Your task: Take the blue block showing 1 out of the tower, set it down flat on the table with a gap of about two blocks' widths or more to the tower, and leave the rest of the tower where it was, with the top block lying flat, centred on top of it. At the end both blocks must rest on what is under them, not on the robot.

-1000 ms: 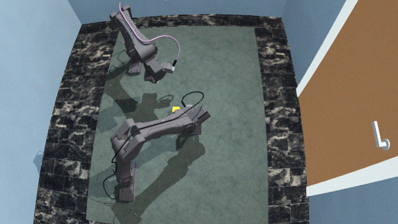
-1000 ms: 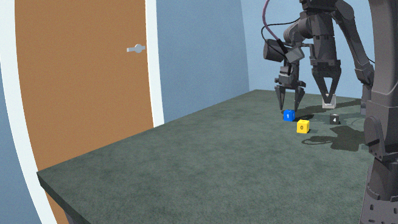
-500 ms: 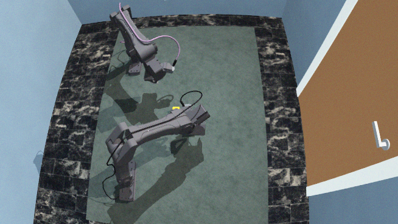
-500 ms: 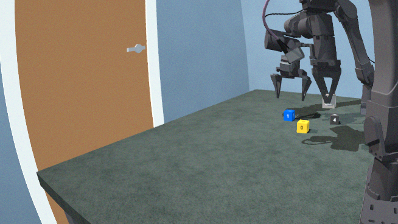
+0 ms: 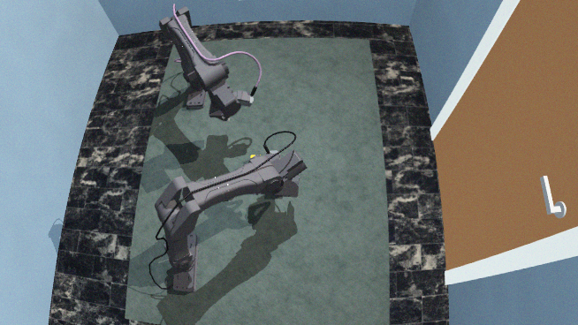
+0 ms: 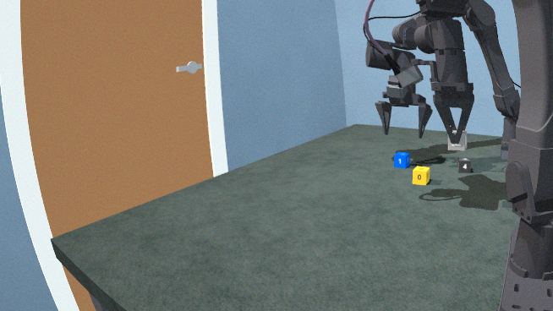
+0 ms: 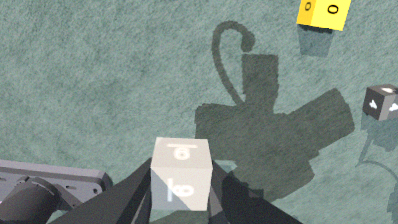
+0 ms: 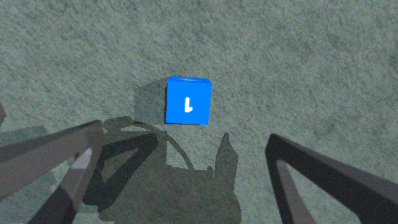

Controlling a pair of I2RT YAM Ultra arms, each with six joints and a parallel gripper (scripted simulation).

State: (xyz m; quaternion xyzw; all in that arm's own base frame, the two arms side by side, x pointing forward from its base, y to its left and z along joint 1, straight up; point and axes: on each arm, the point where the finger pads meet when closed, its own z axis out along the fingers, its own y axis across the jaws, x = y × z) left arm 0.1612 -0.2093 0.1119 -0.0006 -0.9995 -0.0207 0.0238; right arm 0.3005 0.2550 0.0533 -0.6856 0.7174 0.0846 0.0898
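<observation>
My left gripper is now 13 cm to the left of the yellow block marked 0, 11 cm above it and 9 cm short of it. The rest, counted from my left hand: blue block showing 1 (24 cm to the right, 17 cm ahead, 11 cm below); white block (right at my left hand); small dark block showing 4 (24 cm to the right, 11 cm below).
</observation>
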